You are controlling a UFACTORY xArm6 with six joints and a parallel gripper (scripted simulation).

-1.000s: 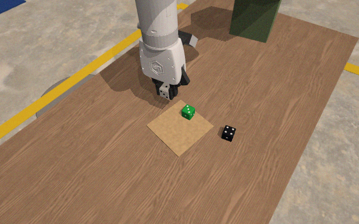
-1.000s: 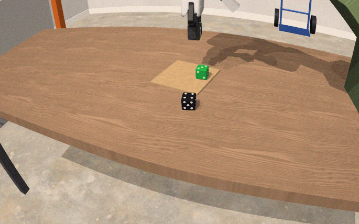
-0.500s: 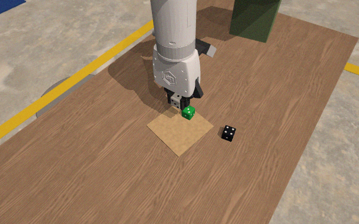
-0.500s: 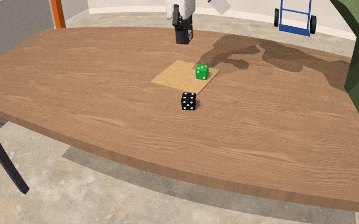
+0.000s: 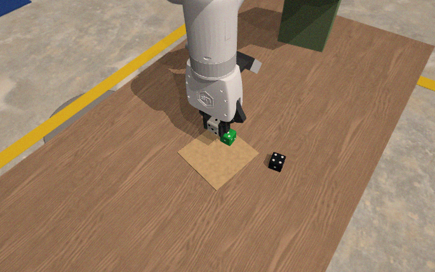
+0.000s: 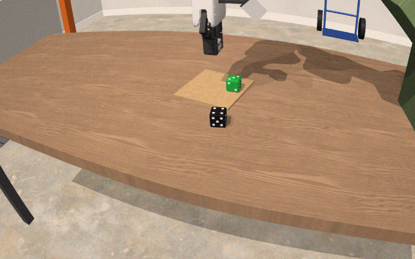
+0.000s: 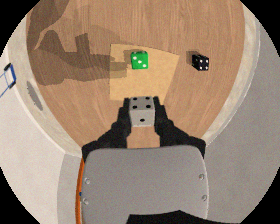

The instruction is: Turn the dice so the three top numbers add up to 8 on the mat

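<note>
Now: hand 12 cm above the tan mat. The rest, counted from my hand: white die: 1 cm below; then green die: 4 cm behind, 1 cm to the right, 10 cm below; then black die: 7 cm behind, 12 cm to the left, 10 cm below.
</note>
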